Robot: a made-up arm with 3 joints. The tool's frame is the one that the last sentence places. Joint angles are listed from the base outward.
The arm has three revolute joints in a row. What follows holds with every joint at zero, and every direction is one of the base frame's. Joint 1 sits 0.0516 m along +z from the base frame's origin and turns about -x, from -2.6 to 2.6 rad. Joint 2 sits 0.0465 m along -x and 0.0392 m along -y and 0.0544 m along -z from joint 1 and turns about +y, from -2.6 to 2.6 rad. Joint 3 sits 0.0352 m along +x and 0.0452 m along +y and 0.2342 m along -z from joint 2 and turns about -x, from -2.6 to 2.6 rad. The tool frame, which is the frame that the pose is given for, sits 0.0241 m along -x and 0.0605 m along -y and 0.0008 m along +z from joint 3; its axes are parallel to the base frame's.
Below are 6 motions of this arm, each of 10 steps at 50 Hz.
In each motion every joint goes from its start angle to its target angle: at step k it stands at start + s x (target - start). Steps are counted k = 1, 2, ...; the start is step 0. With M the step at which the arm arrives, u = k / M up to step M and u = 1 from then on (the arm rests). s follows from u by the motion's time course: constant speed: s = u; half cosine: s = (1 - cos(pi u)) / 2; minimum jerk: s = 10 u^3 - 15 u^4 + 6 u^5.
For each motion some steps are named. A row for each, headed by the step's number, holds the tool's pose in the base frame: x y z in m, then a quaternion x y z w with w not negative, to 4 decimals.
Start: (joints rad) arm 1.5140 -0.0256 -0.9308
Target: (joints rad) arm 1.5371 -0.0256 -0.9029
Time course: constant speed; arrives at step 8
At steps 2, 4, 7, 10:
2: -0.0282 -0.3372 0.0655 -0.2936 -0.0044 0.0120 0.9559
4: -0.0282 -0.3368 0.0678 -0.2996 -0.0044 0.0120 0.9540
7: -0.0282 -0.3363 0.0712 -0.3088 -0.0044 0.0120 0.9511
10: -0.0282 -0.3361 0.0724 -0.3118 -0.0044 0.0120 0.9501

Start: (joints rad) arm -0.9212 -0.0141 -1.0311
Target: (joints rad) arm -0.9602 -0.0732 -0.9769
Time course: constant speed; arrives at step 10
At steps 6, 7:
6: -0.0213 0.2579 -0.1688 0.8255 -0.0248 0.0007 0.5638
7: -0.0196 0.2583 -0.1678 0.8250 -0.0277 0.0006 0.5644

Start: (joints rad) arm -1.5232 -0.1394 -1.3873
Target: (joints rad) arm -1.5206 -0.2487 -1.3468
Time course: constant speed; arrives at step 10
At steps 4, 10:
4: 0.0178 0.3401 0.0283 0.9881 -0.0912 -0.0069 0.1233
10: 0.0364 0.3348 0.0265 0.9830 -0.1236 -0.0108 0.1356

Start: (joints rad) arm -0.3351 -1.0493 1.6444
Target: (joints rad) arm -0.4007 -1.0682 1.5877
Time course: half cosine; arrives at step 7
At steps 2, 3, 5, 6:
2: 0.1101 0.0545 -0.0678 -0.5185 -0.2754 -0.4202 0.6919
3: 0.1103 0.0552 -0.0667 -0.5094 -0.2760 -0.4218 0.6974
5: 0.1108 0.0567 -0.0645 -0.4901 -0.2771 -0.4252 0.7087
6: 0.1110 0.0571 -0.0638 -0.4837 -0.2774 -0.4264 0.7123

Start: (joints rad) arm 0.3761 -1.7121 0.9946
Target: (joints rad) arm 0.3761 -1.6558 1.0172
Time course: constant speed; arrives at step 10
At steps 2, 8, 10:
2: 0.1334 -0.0315 0.0429 -0.4187 -0.7154 -0.2303 0.5098
8: 0.1340 -0.0331 0.0369 -0.4302 -0.7031 -0.2317 0.5166
10: 0.1342 -0.0336 0.0349 -0.4340 -0.6990 -0.2321 0.5188

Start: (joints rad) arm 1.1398 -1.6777 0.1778
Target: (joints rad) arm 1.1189 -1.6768 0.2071
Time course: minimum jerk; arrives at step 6
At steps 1, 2, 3, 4, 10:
1: 0.1737 -0.0402 0.0919 -0.4092 -0.6598 0.3436 0.5284
2: 0.1734 -0.0403 0.0917 -0.4096 -0.6612 0.3407 0.5282
3: 0.1729 -0.0406 0.0913 -0.4103 -0.6636 0.3358 0.5277
4: 0.1724 -0.0409 0.0909 -0.4110 -0.6660 0.3309 0.5273
10: 0.1721 -0.0411 0.0906 -0.4115 -0.6676 0.3274 0.5270

